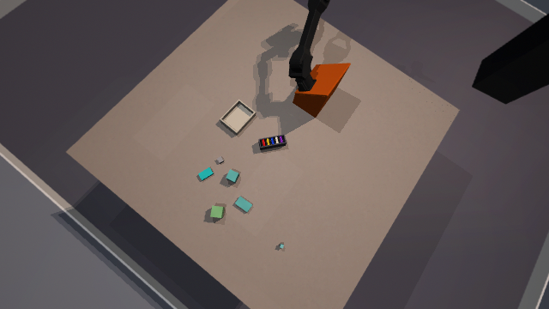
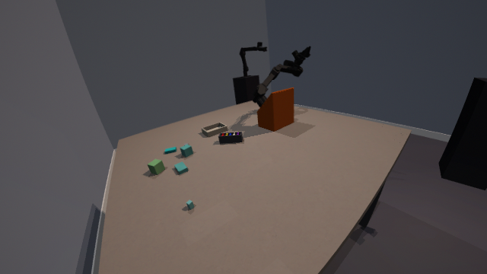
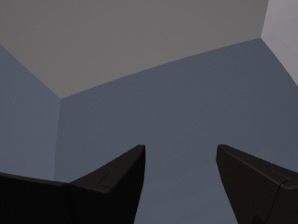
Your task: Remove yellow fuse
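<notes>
Now: gripper tip 810 mm short of the yellow fuse, 430 mm above it and 40 mm to the left of it. Round my gripper tip: grey tray 770 mm ahead, 450 mm below, 220 mm to the right.
</notes>
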